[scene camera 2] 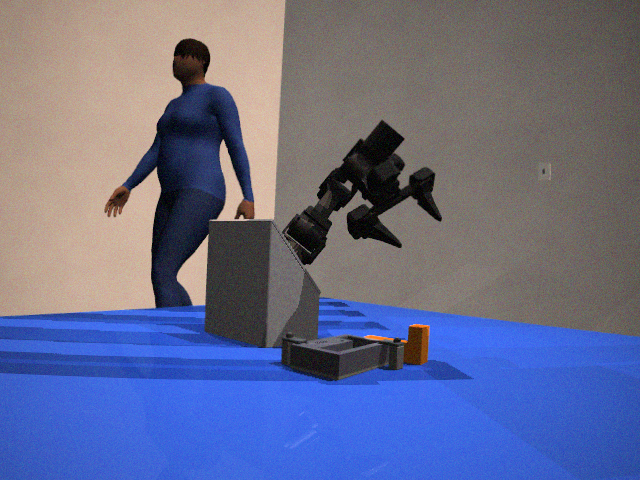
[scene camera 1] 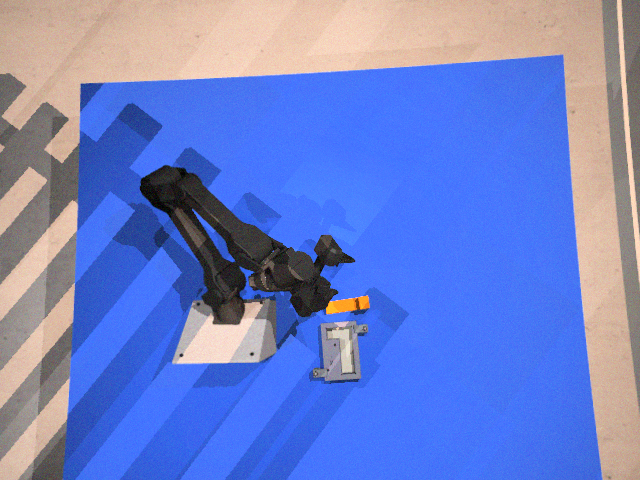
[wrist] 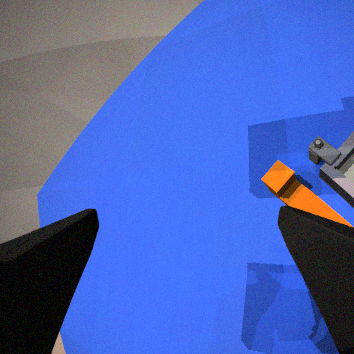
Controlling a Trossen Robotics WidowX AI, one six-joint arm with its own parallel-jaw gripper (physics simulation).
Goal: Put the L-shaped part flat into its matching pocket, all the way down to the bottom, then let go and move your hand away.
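Seen in the pictures: gripper, fingertip midpoint: [scene camera 2: 421, 233] [scene camera 1: 345, 276] [wrist: 189, 217]; arm's base, origin of the base link: [scene camera 2: 276, 270] [scene camera 1: 229, 314].
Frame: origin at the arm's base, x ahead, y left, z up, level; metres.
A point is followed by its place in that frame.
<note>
The orange L-shaped part [scene camera 1: 345, 306] {x 0.273, y 0.022, z -0.101 m} [scene camera 2: 419, 345] {x 0.331, y 0.019, z -0.099 m} [wrist: 278, 178] {x 0.316, y 0.034, z -0.071 m} is on the blue mat, outside the pocket. It stands on edge, its long leg along the mat and its short leg pointing up. The grey fixture [scene camera 1: 331, 364] {x 0.239, y -0.121, z -0.094 m} [scene camera 2: 361, 360] {x 0.308, y -0.098, z -0.111 m} stands beside it, apart from it in the top view. Its L-shaped pocket [scene camera 1: 347, 356] {x 0.278, y -0.103, z -0.125 m} is open and empty, with a pale floor. My gripper [scene camera 1: 344, 275] {x 0.280, y 0.089, z 0.084 m} [scene camera 2: 420, 233] {x 0.280, y 0.089, z 0.084 m} [wrist: 189, 217] {x 0.280, y 0.089, z 0.084 m} is wide open and empty, high above the mat. In the wrist view the right finger covers a little of the part's long leg.
The blue mat [scene camera 1: 465, 206] {x 0.580, y 0.284, z -0.130 m} [scene camera 2: 206, 423] {x 0.342, y -0.381, z -0.130 m} [wrist: 175, 150] {x 0.500, y 0.131, z -0.130 m} lies under everything. The arm's pale base block [scene camera 1: 232, 343] {x 0.026, y -0.062, z 0.063 m} [scene camera 2: 237, 284] {x 0.007, y -0.102, z -0.026 m} stands left of the fixture. Small lugs with pins [scene camera 1: 363, 329] {x 0.318, y -0.033, z -0.085 m} [scene camera 2: 396, 353] {x 0.329, y -0.041, z -0.104 m} [wrist: 320, 147] {x 0.316, y -0.030, z -0.089 m} stick out from the fixture. A person in blue [scene camera 2: 191, 139] stands behind the base.
</note>
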